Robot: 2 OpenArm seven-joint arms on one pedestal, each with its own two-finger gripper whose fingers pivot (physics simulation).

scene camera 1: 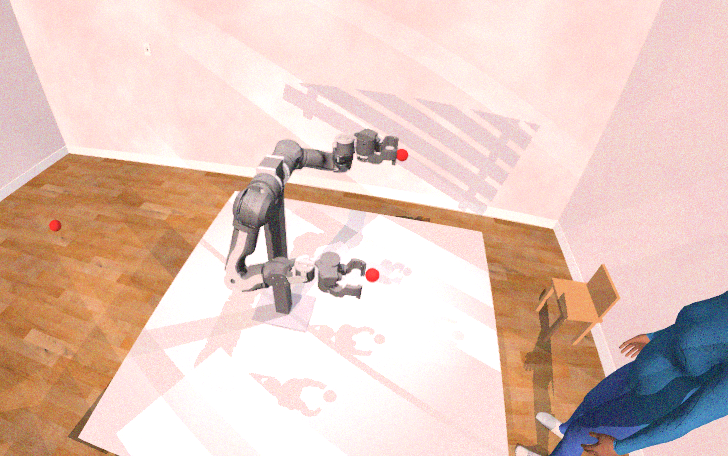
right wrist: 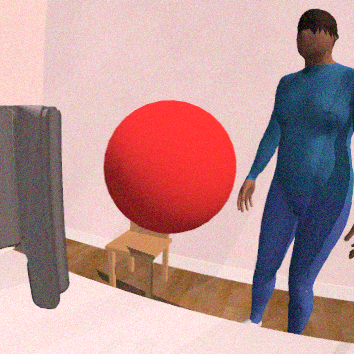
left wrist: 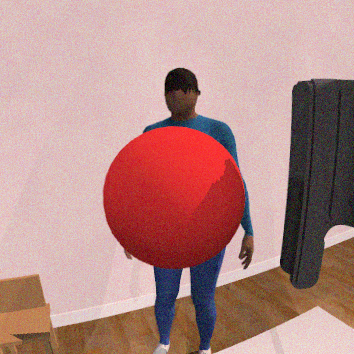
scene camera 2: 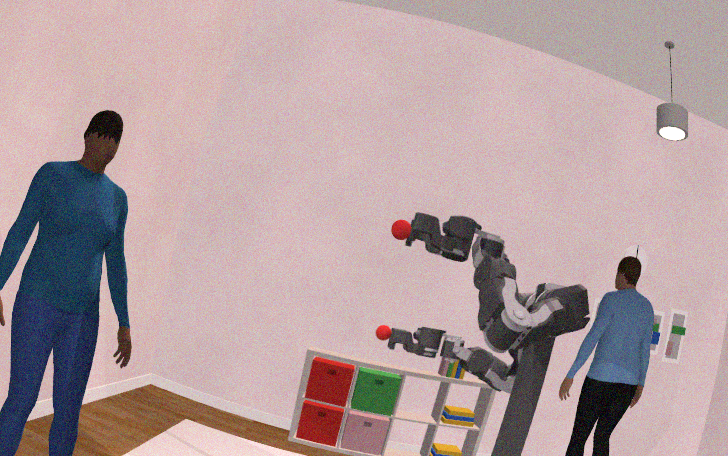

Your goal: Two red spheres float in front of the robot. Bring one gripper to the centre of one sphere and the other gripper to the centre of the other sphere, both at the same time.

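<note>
One red sphere [scene camera 1: 401, 154] [scene camera 2: 401, 229] [left wrist: 174, 197] floats at the fingertips of my left gripper [scene camera 1: 396, 152] [scene camera 2: 411, 234], which is part open and empty. In the left wrist view it is large, near the middle, with one dark finger at the right and a shadow on its side. The other red sphere [scene camera 1: 372, 274] [scene camera 2: 383, 332] [right wrist: 170, 166] floats just beyond the fingertips of my right gripper [scene camera 1: 361, 279] [scene camera 2: 391, 338], also part open and empty. In the right wrist view it is left of a standing person, with one finger at the left edge.
A third red ball [scene camera 1: 54, 225] shows at the far left. A person in blue [scene camera 1: 671, 349] [scene camera 2: 75, 236] [right wrist: 315, 145] and a wooden chair [scene camera 1: 577, 300] [right wrist: 140, 245] are beyond the white mat [scene camera 1: 456, 386]. A shelf unit [scene camera 2: 354, 357] and another person [scene camera 2: 620, 333] also show.
</note>
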